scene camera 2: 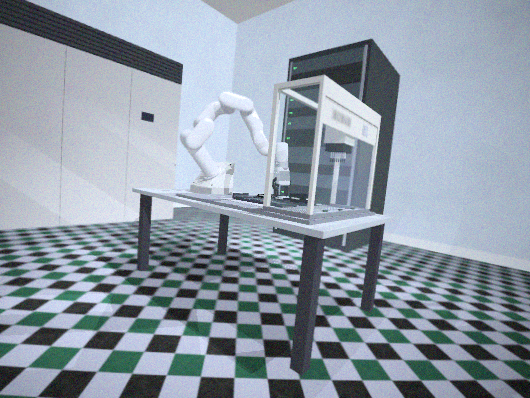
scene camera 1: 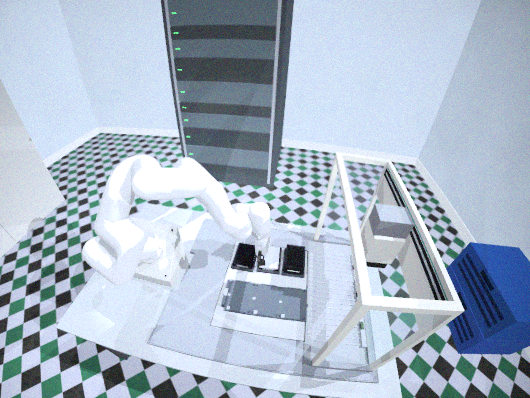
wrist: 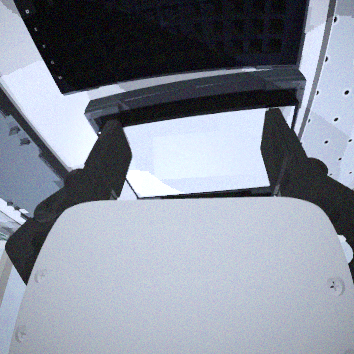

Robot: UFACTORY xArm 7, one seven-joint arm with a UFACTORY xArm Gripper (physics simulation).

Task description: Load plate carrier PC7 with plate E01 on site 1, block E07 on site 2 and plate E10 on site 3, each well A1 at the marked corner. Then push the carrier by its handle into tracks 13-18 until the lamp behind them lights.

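Places are measured from the arm's base along level axes (x ahead, y left, z up), in centimetres.
Pixels of known places: gripper, fingertip midpoint: (scene camera 2: 281, 196) (scene camera 1: 263, 256) (wrist: 192, 131); arm's base, link origin: (scene camera 2: 212, 173) (scene camera 1: 149, 247).
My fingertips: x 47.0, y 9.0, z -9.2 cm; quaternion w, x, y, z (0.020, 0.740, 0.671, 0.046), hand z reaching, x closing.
Note:
For each thing: its top centre in the pictures, then the offset to it from my fingertips.
- black plate, top centre: (scene camera 1: 245, 254) dx -8.1, dy +0.1, dz -0.1 cm
- grey plate carrier, top centre: (wrist: 5, 192) (scene camera 1: 266, 297) (scene camera 2: 263, 196) dx +2.6, dy -20.0, dz +0.3 cm
My gripper (scene camera 1: 261, 260) (scene camera 2: 280, 189) (wrist: 192, 131) is open, low over the middle piece of labware. Its fingers stand on either side of a white-topped block or plate (scene camera 1: 272, 260) (wrist: 200, 155) in a dark-rimmed holder, with nothing gripped. A black plate (scene camera 1: 244, 256) is left of it and another black one (scene camera 1: 294, 260) right of it in scene camera 1. One black welled plate (wrist: 175, 40) shows at the top of the wrist view. The grey plate carrier (scene camera 1: 267, 300) (wrist: 25, 155) lies flat and bare in front of the row. Labels and A1 marks are unreadable.
A white-framed enclosure (scene camera 1: 355, 227) (scene camera 2: 316, 150) stands over the finely lined track area (scene camera 1: 330, 285) at the right, with a grey pipetting head (scene camera 1: 391, 220) (scene camera 2: 339, 146) inside. A small green spot (scene camera 1: 361, 326) shows near the right edge. A blue box (scene camera 1: 492, 300) is beyond the table.

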